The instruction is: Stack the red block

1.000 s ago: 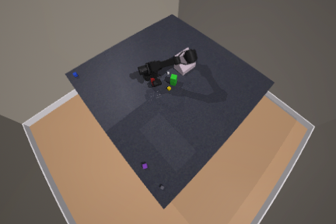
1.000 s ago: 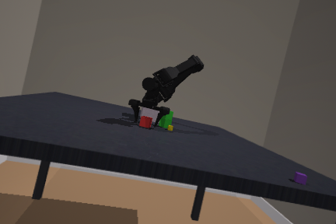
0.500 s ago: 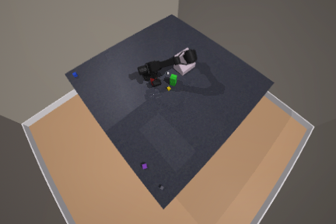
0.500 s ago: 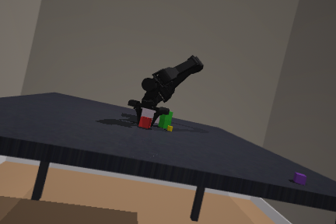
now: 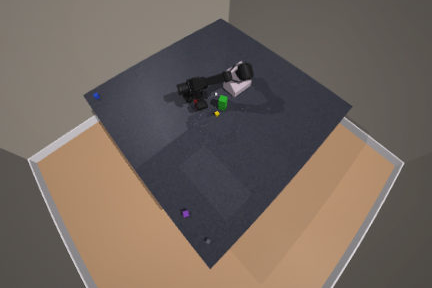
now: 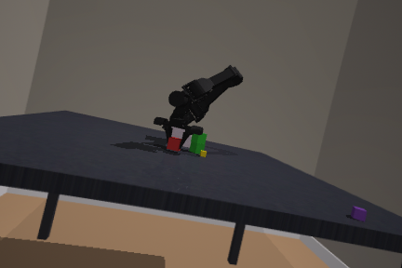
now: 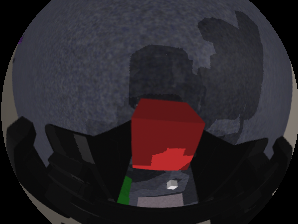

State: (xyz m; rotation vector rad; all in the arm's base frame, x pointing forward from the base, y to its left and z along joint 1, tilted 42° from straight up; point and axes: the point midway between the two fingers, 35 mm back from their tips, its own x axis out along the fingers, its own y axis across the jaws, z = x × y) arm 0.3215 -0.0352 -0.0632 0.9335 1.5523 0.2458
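Now: gripper tip 12 cm to the right of the green block, 10 cm past it and 1 cm below it. Also, from my gripper tip: yellow cube: 13 cm to the left, 3 cm behind, 1 cm below; then red block: 2 cm above; then purple cube: 49 cm ahead, 41 cm to the left.
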